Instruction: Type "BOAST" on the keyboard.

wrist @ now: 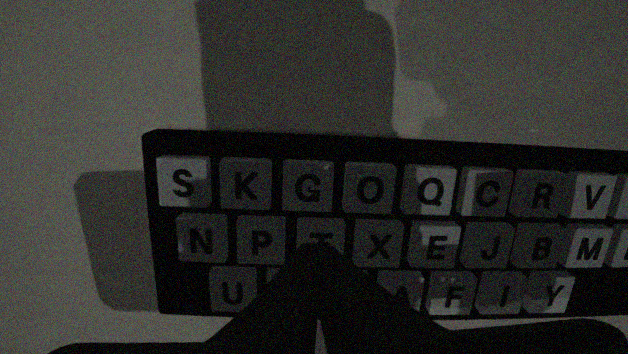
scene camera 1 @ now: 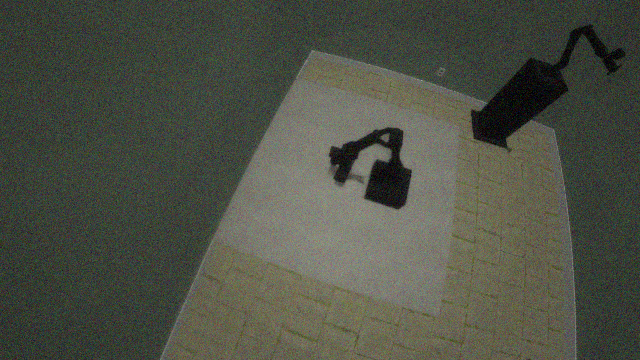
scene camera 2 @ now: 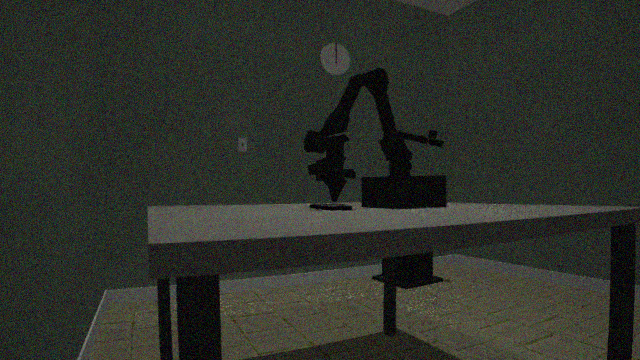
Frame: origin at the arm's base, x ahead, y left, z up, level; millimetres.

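Where they show: gripper, between the fingertips: [wrist: 315,255] [scene camera 1: 342,171] [scene camera 2: 334,201]; arm's base, origin of its link: [scene camera 1: 393,176] [scene camera 2: 399,176].
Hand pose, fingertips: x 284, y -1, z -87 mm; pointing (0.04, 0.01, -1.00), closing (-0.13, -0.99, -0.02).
Note:
Things, the pixels of their top centre, and the offset from my fingertips. Level surfaces: height alone.
- black keyboard, centre of its top: [wrist: 449,247] [scene camera 2: 329,204] dx -10, dy -48, dz -8 mm
- B, centre of its top: [wrist: 541,248] dx -17, dy -83, dz -8 mm
- Key A, centre of its top: [wrist: 400,297] dx -27, dy -28, dz -8 mm
- key T, centre of its top: [wrist: 320,245] dx -1, dy -2, dz -8 mm
- white table, height of its surface: dz -24 mm
The black keyboard [wrist: 300,144] [scene camera 2: 320,206] lies on the table, its right end cut off in the wrist view. In that view, key S [wrist: 182,182] is at the top left, O [wrist: 370,190] is in the top row, and B [wrist: 541,248] is in the middle row. Key A [wrist: 404,292] is in the bottom row, partly behind a finger. My gripper [wrist: 315,255] [scene camera 2: 335,199] is shut and empty, pointing down. Its tips overlap the lower part of key T [wrist: 320,227] in the wrist view and appear slightly above the keyboard in scene camera 2. The fingers hide some bottom-row keys.
The white table [scene camera 1: 310,225] [scene camera 2: 250,222] bears the arm's dark base block [scene camera 1: 389,185] [scene camera 2: 404,192]. A second dark arm stands on a tall pedestal [scene camera 1: 520,102] beyond the table. Dark shadows fall around the keyboard. A round clock [scene camera 2: 335,59] hangs on the wall.

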